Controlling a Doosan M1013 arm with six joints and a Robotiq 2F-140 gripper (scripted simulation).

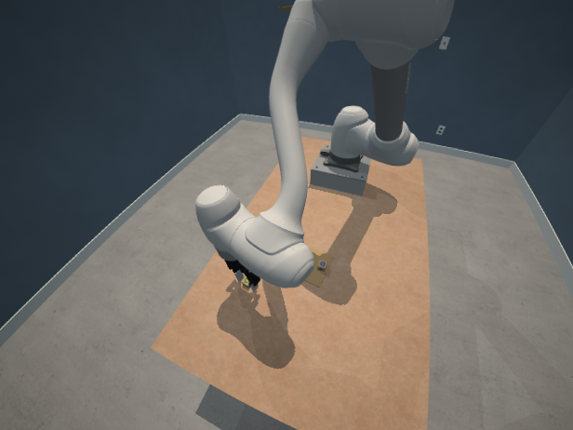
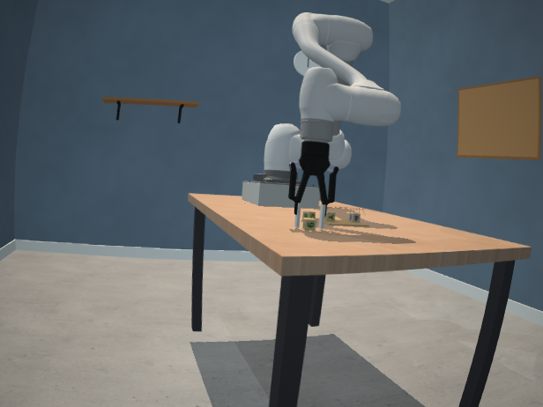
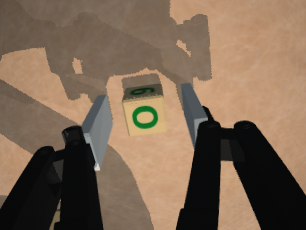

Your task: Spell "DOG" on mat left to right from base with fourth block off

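My hand is 16 cm past the tan mat, 18 cm to the right of it and 3 cm above it. Also, from my hand: G block: 16 cm behind, 13 cm to the left, 2 cm below; then D block: 17 cm behind, 23 cm to the left, 2 cm below.
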